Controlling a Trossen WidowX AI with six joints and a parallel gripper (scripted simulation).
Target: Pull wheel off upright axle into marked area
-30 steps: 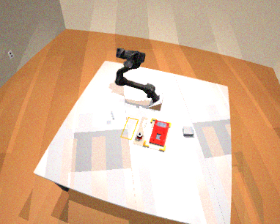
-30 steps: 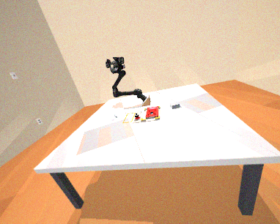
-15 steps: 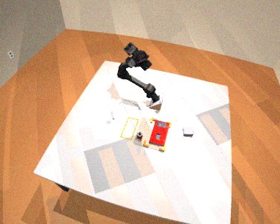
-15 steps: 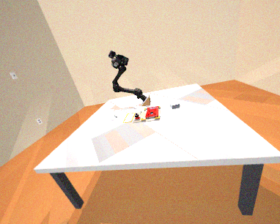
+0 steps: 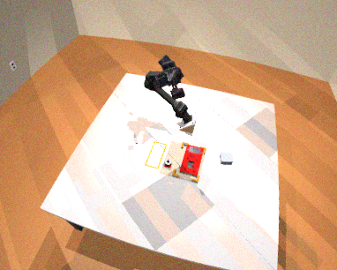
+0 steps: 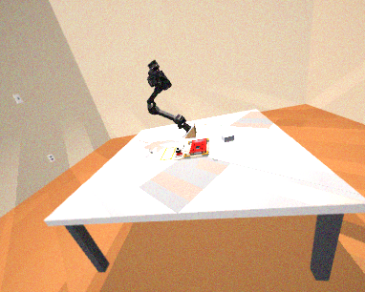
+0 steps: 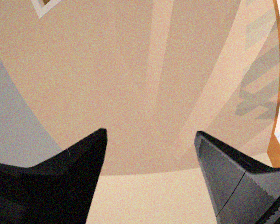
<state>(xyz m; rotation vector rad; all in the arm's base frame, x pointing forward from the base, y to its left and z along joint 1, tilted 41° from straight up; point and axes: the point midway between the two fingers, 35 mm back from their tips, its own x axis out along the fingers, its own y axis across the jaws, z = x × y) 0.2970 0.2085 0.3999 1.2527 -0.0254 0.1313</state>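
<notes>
My gripper tip is now 490 mm above the black wheel, 70 mm short of it and 10 mm to the right of it.
</notes>
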